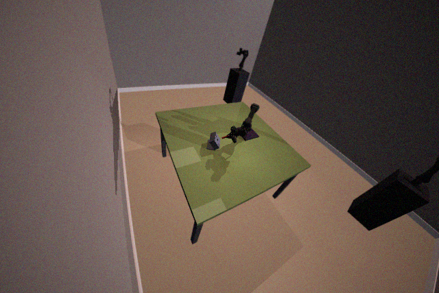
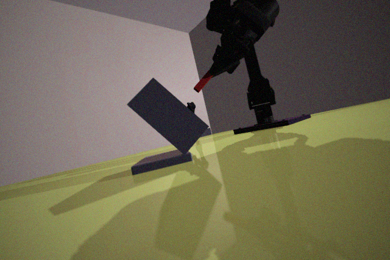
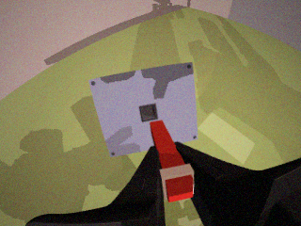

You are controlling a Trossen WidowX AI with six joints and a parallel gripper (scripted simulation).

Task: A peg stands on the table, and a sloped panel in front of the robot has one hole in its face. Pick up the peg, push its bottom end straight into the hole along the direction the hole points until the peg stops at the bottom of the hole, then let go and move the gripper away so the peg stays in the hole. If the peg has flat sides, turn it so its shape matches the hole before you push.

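My gripper tip is now 7 cm short of the grey-blue sloped panel, 7 cm above it and 6 cm to the left of it. Round my gripper tip: red square peg: 1 cm to the left, 1 cm behind, 1 cm above.
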